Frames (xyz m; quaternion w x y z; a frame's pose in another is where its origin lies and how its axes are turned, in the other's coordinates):
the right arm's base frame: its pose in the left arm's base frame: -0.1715 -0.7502 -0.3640 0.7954 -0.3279 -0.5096 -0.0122
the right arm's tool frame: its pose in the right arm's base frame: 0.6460 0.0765 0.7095 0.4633 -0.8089 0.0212 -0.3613
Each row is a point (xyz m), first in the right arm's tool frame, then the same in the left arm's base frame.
Working: the right arm's tool frame: its pose in the left arm's base frame: -0.4036 -0.1079 0.3143 0.1097 -0.6109 -0.3278 -0.7122

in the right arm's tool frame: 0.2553 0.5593 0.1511
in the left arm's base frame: -0.0302 -0.3803 0.7469
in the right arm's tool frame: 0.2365 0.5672 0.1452
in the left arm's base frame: -0.0262 -0.3945 0.7316
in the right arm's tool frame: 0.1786 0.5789 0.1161
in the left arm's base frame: -0.0296 -0.4350 0.6798
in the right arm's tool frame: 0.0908 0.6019 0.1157
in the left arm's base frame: 0.0030 -0.4742 0.6048
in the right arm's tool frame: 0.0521 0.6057 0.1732
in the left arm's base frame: 0.0599 -0.4520 0.5718
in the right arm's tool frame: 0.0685 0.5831 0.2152
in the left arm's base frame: 0.0771 -0.4056 0.5813
